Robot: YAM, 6 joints.
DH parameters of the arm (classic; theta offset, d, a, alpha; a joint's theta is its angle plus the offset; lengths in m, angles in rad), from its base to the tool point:
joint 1: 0 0.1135 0.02 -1.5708
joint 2: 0 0 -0.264 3.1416
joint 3: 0.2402 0 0.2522 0
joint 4: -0.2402 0 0.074 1.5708
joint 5: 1.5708 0 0 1.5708
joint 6: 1.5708 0.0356 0 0
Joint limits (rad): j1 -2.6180..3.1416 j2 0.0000..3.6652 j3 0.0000..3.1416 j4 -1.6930..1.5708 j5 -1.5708..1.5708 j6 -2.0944..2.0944
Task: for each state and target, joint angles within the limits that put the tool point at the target. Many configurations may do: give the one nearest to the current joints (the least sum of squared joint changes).
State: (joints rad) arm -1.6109 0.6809 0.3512 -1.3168 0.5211 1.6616
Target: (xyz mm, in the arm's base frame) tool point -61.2 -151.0 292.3
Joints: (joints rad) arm -1.8374 0.9247 0.9096 -0.9993 0.5716 1.6616
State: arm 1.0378 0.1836 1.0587 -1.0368 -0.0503 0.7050
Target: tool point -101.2 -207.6 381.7
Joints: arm 1.1239 0.0000 1.7014 -1.3941 -0.0435 0.7050
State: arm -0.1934 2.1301 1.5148 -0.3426 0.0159 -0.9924
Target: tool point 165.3 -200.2 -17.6
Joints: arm -0.8661 2.2819 0.9049 -0.5561 0.1056 -0.9924
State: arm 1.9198 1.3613 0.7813 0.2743 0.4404 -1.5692
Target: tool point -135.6 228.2 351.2
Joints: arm 2.1617 1.1264 0.8657 0.3028 0.4201 -1.5692
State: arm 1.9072 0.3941 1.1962 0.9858 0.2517 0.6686
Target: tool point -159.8 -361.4 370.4
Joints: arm 1.1366 0.0000 1.5000 1.5652 0.1998 0.6686
